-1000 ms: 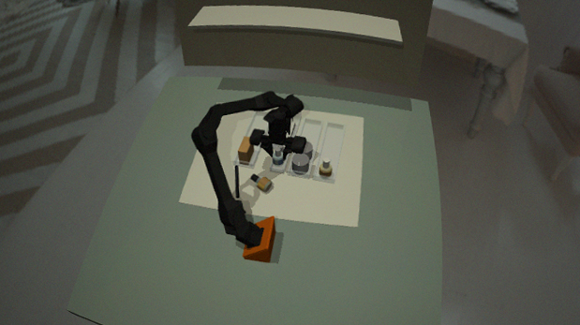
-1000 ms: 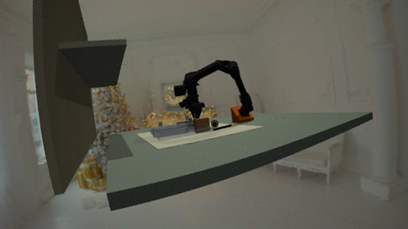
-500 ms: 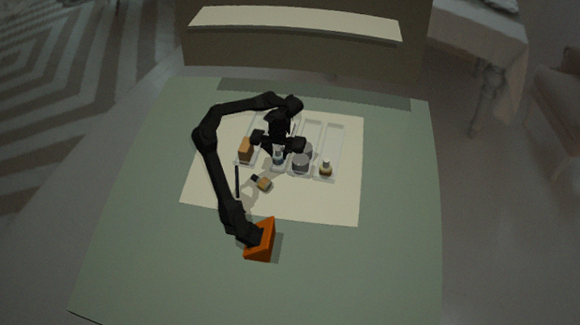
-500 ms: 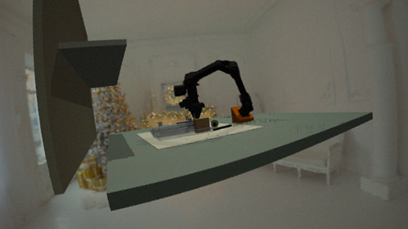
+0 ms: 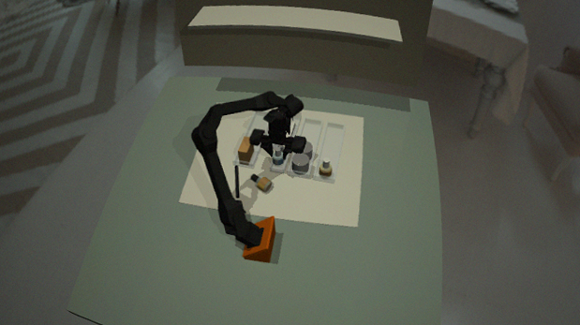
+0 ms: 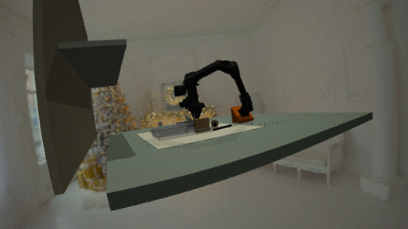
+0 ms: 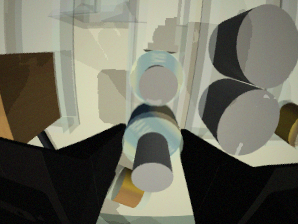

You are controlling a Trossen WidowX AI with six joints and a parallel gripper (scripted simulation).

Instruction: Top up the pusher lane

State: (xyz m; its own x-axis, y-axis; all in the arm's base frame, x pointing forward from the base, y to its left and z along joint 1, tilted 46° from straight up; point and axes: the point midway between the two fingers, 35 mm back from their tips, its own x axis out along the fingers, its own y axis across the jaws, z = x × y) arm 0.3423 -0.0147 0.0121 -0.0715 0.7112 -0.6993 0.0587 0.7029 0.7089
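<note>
The sprung lane lies 15 cm ahead of my gripper tip, 4 cm below it and 2 cm to the left of it. From my gripper tip the other things lie so: thin black rod: 13 cm to the left, 10 cm behind, 5 cm below.
</note>
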